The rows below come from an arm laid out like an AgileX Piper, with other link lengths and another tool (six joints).
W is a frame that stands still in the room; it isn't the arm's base.
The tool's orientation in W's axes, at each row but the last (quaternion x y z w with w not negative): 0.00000, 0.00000, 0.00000, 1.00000; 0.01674, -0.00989, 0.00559, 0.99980; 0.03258, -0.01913, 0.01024, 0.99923; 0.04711, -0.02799, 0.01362, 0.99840; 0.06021, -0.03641, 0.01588, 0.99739; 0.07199, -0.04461, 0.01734, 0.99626; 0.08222, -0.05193, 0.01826, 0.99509; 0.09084, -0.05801, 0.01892, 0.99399; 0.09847, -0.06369, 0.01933, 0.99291
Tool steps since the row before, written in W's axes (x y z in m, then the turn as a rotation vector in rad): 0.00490, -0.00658, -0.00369, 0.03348, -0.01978, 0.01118; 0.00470, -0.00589, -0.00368, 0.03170, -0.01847, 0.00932; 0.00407, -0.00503, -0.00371, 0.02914, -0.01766, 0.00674; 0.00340, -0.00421, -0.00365, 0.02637, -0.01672, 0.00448; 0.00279, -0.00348, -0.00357, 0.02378, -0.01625, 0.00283; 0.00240, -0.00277, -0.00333, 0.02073, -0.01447, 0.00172; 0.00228, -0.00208, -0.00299, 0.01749, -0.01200, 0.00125; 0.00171, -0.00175, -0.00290, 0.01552, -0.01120, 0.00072; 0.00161, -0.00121, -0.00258, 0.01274, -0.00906, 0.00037
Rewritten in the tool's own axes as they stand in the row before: 0.00490, -0.00658, -0.00369, 0.03348, -0.01978, 0.01118; 0.00456, -0.00606, -0.00357, 0.03168, -0.01851, 0.00931; 0.00383, -0.00535, -0.00352, 0.02904, -0.01782, 0.00678; 0.00308, -0.00463, -0.00341, 0.02616, -0.01701, 0.00460; 0.00242, -0.00398, -0.00331, 0.02347, -0.01664, 0.00309; 0.00201, -0.00331, -0.00309, 0.02039, -0.01492, 0.00200; 0.00189, -0.00264, -0.00282, 0.01718, -0.01241, 0.00146; 0.00131, -0.00232, -0.00270, 0.01519, -0.01163, 0.00101; 0.00123, -0.00177, -0.00247, 0.01244, -0.00945, 0.00059
